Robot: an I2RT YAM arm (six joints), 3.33 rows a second.
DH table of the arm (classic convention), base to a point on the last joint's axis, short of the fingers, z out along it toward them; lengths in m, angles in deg. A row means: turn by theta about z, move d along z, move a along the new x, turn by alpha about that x. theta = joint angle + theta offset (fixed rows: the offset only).
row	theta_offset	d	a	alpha
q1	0	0.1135	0.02	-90
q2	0	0	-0.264	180
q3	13.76	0	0.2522	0
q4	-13.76	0	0.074	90
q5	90	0	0	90
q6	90	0.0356	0	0
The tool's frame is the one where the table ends.
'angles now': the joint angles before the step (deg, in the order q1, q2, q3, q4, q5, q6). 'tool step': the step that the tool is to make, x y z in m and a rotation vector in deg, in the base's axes. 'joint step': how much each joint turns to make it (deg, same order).
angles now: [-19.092 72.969 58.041 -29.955 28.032 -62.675]
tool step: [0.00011 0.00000 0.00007 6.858 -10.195 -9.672]
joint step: [0.000 0.001 0.001 0.066 -0.066 15.606]
